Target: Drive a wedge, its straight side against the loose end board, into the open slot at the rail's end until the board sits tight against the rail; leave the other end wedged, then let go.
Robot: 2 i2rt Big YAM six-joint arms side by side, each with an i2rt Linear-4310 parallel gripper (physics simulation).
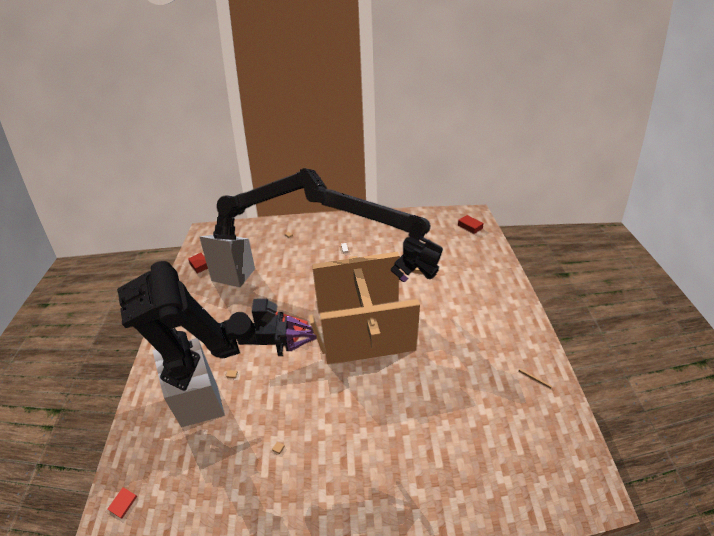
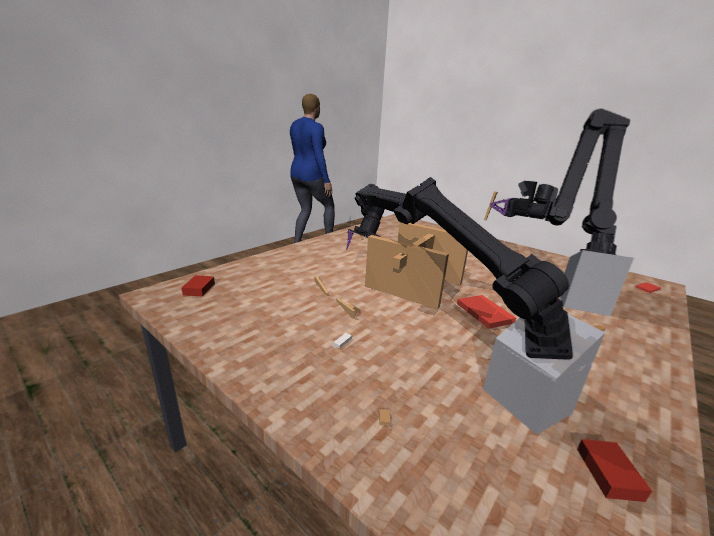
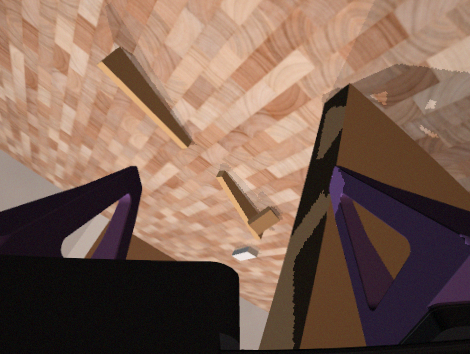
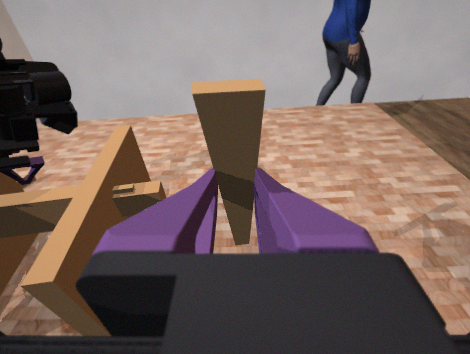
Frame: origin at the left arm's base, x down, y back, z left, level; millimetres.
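Where they show: left gripper, fingertip midpoint: [image 1: 410,271] [image 2: 358,254] [image 3: 235,176] [image 4: 20,167]; right gripper, fingertip midpoint: [image 1: 316,333] [image 2: 491,204] [image 4: 235,177]; left arm's base, link origin: [image 1: 224,237] [image 2: 547,335]; right arm's base, link origin: [image 1: 180,367].
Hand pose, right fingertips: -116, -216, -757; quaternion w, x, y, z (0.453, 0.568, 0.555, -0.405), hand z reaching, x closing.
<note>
Things, the pixels of their top centre, and the offset from my right fingertips, as dx, dy, dz. "spot": a spot on its surface instead. Level surfaces: height alone.
- wooden rail, top centre: [image 4: 10,199] [image 1: 363,288] [image 2: 420,240] +122, -209, +270
- rail's end, surface spot: [image 4: 142,194] [image 1: 369,329] spot: +133, -172, +96
- tapered wedge, top centre: [image 4: 218,76] [image 2: 493,191] -53, -3, +4
- second wedge, top centre: [image 3: 142,116] [image 2: 321,281] +278, -516, +499
- stick with a small block, top centre: [image 3: 238,216] [image 2: 345,302] +278, -363, +593
- red block, top centre: [image 2: 485,308] +286, +74, +370
- white block, top centre: [image 3: 243,256] [image 2: 342,338] [image 1: 344,247] +294, -282, +766
- thin stick, top centre: [image 1: 535,377] +297, -652, -164
- table, surface height: dx +307
A wooden rail [image 1: 364,288] [image 4: 32,202] joins two upright end boards, the near one [image 1: 371,334] [image 4: 92,200] and the far one [image 1: 334,285] [image 2: 403,276]. The rail's end [image 1: 373,325] [image 4: 142,194] sticks out through the near board, with a small notch on top. I cannot tell which board is loose. My right gripper [image 1: 314,334] [image 2: 491,205] [image 4: 235,177] is shut on a tapered wedge [image 2: 490,203] [image 4: 230,125], held above the table beside the near board, wide end up. My left gripper [image 1: 401,275] [image 3: 235,176] is open and empty beside the far board.
A second wedge [image 2: 321,285] [image 3: 145,97] and a stick with a small block [image 2: 347,307] [image 3: 240,200] lie near the far board. A red block [image 2: 485,311], a white block [image 1: 344,248] [image 2: 342,340] and a thin stick [image 1: 535,379] lie on the table [image 1: 403,461].
</note>
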